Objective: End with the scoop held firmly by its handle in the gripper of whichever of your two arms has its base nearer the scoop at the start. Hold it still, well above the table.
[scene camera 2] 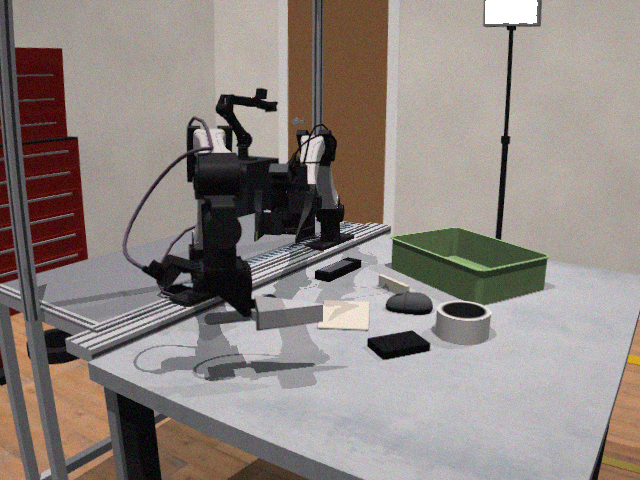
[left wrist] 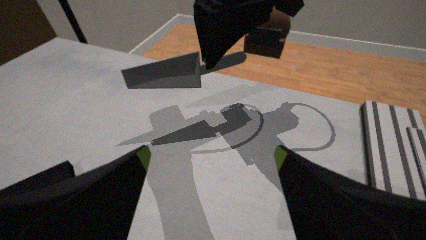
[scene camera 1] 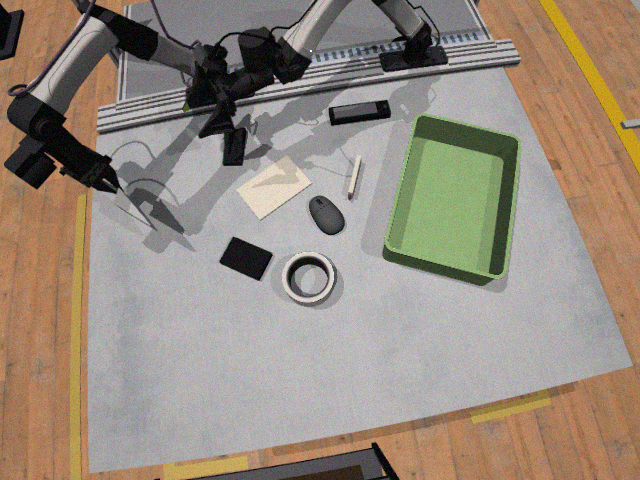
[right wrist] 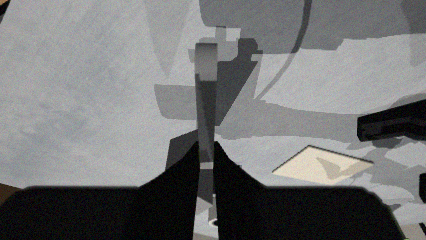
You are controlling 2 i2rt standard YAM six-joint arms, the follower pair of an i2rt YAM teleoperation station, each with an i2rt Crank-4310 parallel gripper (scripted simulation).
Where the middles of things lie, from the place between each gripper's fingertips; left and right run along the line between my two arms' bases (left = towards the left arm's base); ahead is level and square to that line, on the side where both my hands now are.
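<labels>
My right hand (scene camera 2: 246,315): 20 mm to the right of the grey scoop (scene camera 2: 269,313), 30 mm short of it, 10 mm above it. From my right hand: mouse (scene camera 1: 329,219) 100 mm ahead, 470 mm to the left, 110 mm below; black stapler-like object (scene camera 1: 231,157) 140 mm behind, 270 mm to the left, 110 mm below; cream pad (scene camera 1: 267,191) 360 mm to the left, 120 mm below.
From my left hand (scene camera 2: 275,240): black stapler-like object 50 mm to the left, 50 mm behind, 190 mm below; mouse 250 mm to the left, 190 mm ahead, 190 mm below; grey scoop 200 mm to the right, 120 mm ahead, 80 mm below; cream pad 140 mm to the left, 90 mm ahead, 200 mm below. By its middle, mouse nearer to my left hand than to my right hand.
</labels>
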